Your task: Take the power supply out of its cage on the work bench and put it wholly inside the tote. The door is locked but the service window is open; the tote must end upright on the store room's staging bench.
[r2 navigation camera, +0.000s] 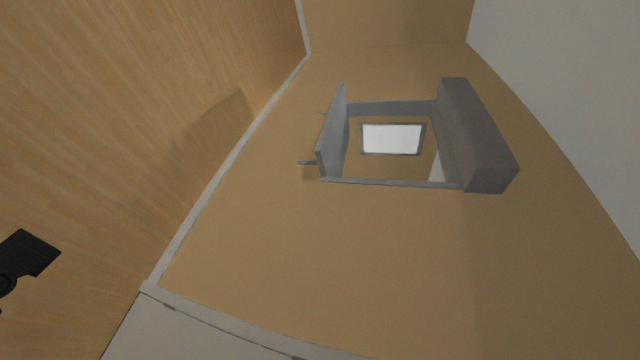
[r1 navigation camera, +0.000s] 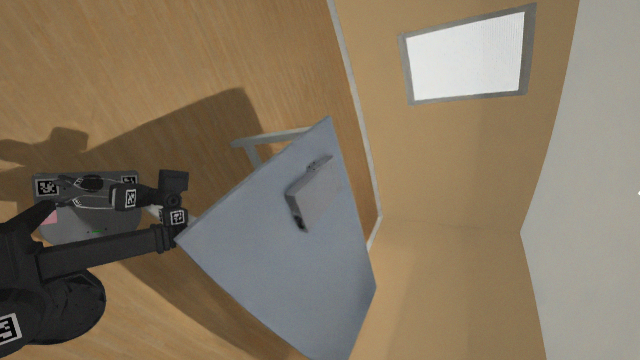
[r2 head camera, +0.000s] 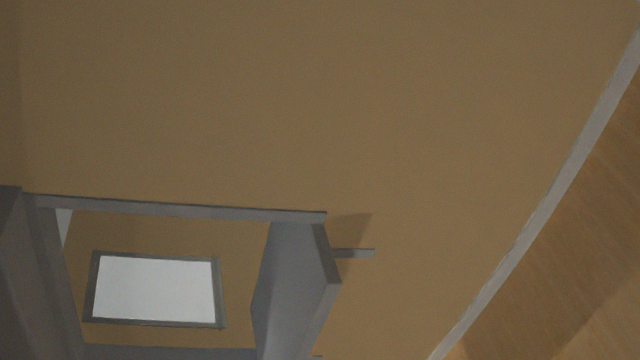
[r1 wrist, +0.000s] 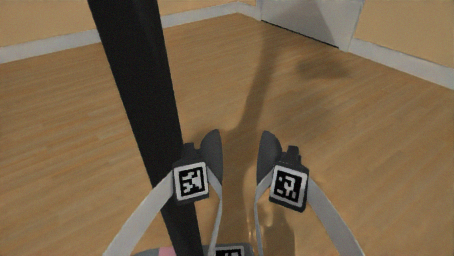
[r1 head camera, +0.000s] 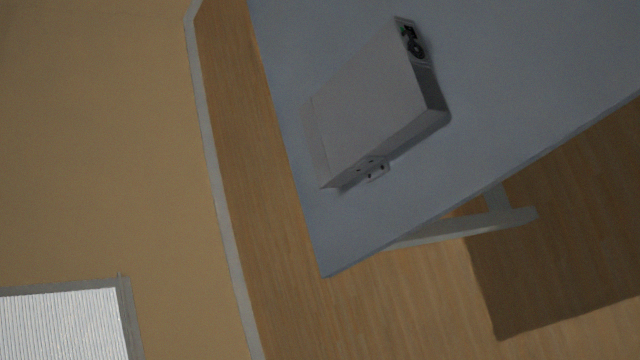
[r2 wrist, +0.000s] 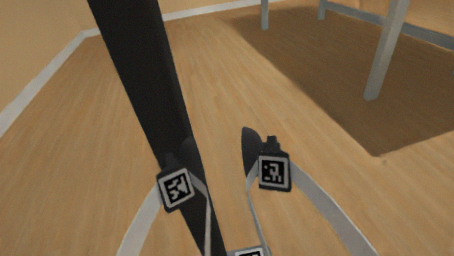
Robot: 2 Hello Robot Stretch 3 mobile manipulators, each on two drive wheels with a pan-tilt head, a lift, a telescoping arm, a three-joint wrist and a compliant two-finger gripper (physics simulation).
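The cage [r1 head camera: 370, 105] [r1 navigation camera: 317, 192] is a flat grey box on the blue-grey work bench [r1 head camera: 525, 75] [r1 navigation camera: 290, 280]. The power supply's end face [r1 head camera: 412, 42], with a black round part and a green spot, shows at one end of the cage. The r1 gripper [r1 navigation camera: 61, 192] [r1 wrist: 240, 155] is partly open and empty, over the robot's base and beside the bench. The r2 gripper [r2 wrist: 218, 150] is partly open and empty above the wood floor. The service window [r2 head camera: 175, 209] [r2 navigation camera: 385, 182] is open in the wall. The tote does not show in any view.
A door [r1 wrist: 315, 20] stands beyond r1; another door panel [r2 navigation camera: 175, 335] is low in the r2 navigation view. Table legs [r2 wrist: 385, 55] stand right of the r2 gripper. A ledge [r2 navigation camera: 332, 137] and a long grey housing [r2 navigation camera: 475, 135] edge the service window. A bright framed pane [r1 navigation camera: 465, 55] is behind the bench.
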